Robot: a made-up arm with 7 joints.
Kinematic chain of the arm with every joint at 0, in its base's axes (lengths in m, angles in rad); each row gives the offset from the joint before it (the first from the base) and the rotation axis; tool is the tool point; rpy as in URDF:
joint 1: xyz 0 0 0.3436 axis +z
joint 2: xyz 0 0 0 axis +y
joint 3: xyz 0 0 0.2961 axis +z
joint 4: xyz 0.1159 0 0 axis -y
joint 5: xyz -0.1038 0 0.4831 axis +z
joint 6: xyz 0 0 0 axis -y
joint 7: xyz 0.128 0 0 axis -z
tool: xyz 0 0 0 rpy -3.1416 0 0
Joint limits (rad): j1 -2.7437..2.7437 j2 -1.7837..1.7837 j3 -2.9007..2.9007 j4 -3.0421..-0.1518 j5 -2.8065..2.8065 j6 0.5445..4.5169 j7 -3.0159..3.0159
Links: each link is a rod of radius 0.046 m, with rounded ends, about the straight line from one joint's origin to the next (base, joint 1, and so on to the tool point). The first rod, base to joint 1, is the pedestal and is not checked.
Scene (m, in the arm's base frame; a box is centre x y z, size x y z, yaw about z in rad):
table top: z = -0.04
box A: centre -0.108 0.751 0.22 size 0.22 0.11 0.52 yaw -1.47
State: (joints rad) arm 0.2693 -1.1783 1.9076 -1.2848 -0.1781 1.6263 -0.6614
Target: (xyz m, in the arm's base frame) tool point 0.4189 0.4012 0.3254
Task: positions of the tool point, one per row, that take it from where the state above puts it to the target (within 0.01 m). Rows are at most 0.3 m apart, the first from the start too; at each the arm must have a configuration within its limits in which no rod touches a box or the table.
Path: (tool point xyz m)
1: -0.5747 0.6387 0.4460
2: -0.3444 0.7434 0.5501
3: -0.1080 0.7510 0.6606
4: 0.1247 0.7143 0.5458
5: 0.3094 0.5894 0.4282
6: 0.4189 0.4012 0.3254

